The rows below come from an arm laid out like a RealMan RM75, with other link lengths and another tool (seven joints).
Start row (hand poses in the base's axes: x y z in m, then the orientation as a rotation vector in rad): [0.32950 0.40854 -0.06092 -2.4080 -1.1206 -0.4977]
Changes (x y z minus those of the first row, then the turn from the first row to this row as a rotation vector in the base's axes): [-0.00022 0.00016 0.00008 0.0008 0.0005 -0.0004]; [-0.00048 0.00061 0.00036 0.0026 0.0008 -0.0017]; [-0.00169 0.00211 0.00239 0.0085 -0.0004 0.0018]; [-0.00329 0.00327 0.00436 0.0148 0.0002 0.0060]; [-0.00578 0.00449 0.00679 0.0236 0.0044 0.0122]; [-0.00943 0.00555 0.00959 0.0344 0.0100 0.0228]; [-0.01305 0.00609 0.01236 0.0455 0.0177 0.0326]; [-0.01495 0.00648 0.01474 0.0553 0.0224 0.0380]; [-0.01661 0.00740 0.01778 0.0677 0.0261 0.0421]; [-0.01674 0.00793 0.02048 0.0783 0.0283 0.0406]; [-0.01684 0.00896 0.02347 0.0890 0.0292 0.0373]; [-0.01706 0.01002 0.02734 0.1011 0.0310 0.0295]
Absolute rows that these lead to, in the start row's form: [0.32928 0.40870 -0.06084 -2.4076 -1.1195 -0.4976]; [0.32902 0.40915 -0.06056 -2.4069 -1.1170 -0.4984]; [0.32781 0.41065 -0.05853 -2.3995 -1.1185 -0.5014]; [0.32621 0.41181 -0.05656 -2.3913 -1.1199 -0.5021]; [0.32372 0.41303 -0.05413 -2.3795 -1.1207 -0.4987]; [0.32007 0.41409 -0.05133 -2.3631 -1.1249 -0.4930]; [0.31645 0.41463 -0.04856 -2.3469 -1.1271 -0.4851]; [0.31455 0.41502 -0.04618 -2.3349 -1.1262 -0.4818]; [0.31289 0.41594 -0.04314 -2.3215 -1.1229 -0.4814]; [0.31276 0.41647 -0.04044 -2.3135 -1.1149 -0.4837]; [0.31266 0.41750 -0.03745 -2.3066 -1.1054 -0.4883]; [0.31244 0.41856 -0.03358 -2.3014 -1.0898 -0.4937]
